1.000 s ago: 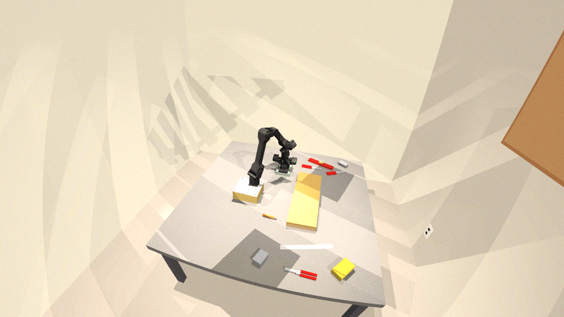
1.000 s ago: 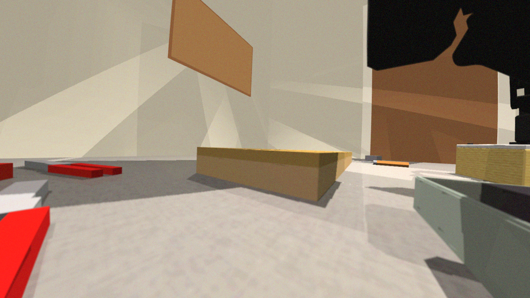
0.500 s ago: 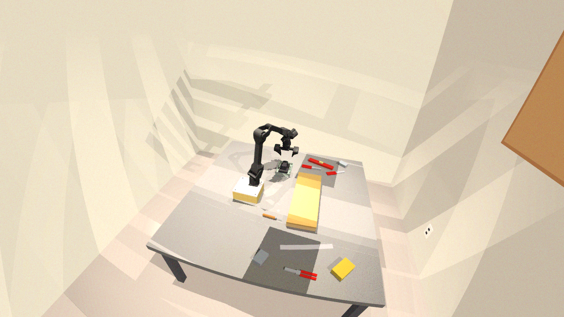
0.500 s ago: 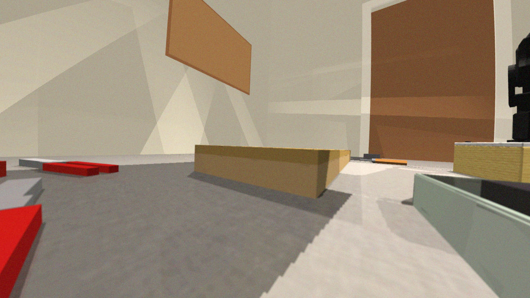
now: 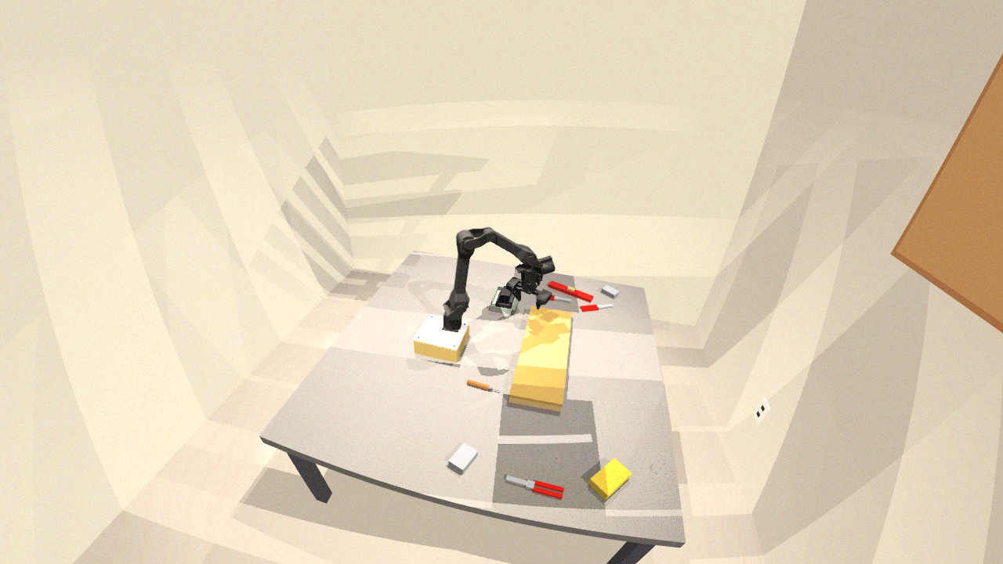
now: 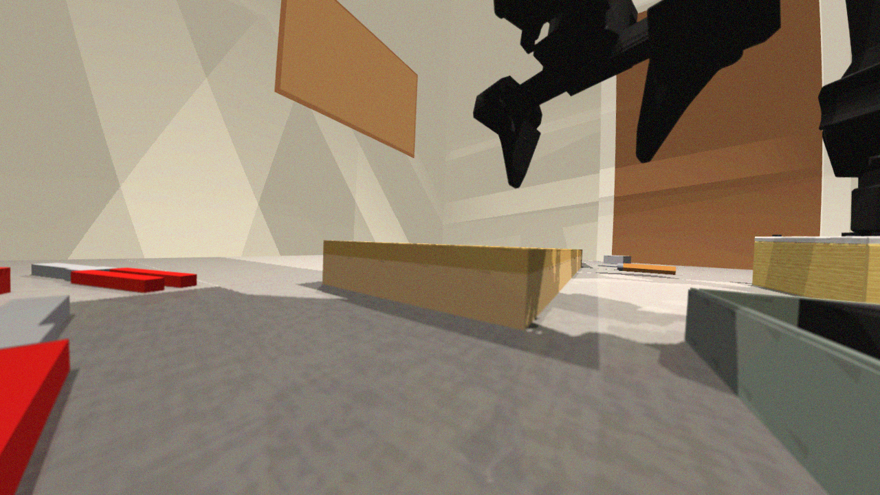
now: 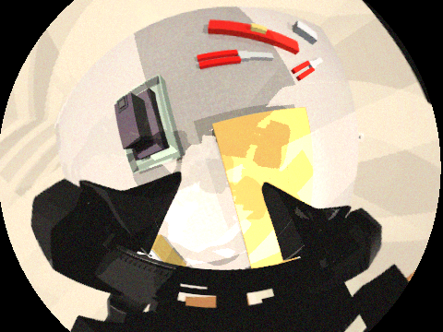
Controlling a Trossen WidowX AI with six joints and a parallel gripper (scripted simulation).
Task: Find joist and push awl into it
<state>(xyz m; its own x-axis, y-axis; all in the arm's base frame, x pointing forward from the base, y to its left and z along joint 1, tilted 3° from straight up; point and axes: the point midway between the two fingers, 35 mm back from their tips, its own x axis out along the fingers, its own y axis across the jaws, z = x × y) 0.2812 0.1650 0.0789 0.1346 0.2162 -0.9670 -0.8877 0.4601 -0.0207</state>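
Now: the awl 41 cm to the right of my gripper tip, 10 cm behind it and 9 cm below it. Round my gripper tip: white strip 58 cm to the right, 11 cm ahead, 9 cm below; pale green tray 13 cm to the left, 11 cm behind, 8 cm below; stud finder 14 cm to the left, 11 cm behind, 4 cm below.
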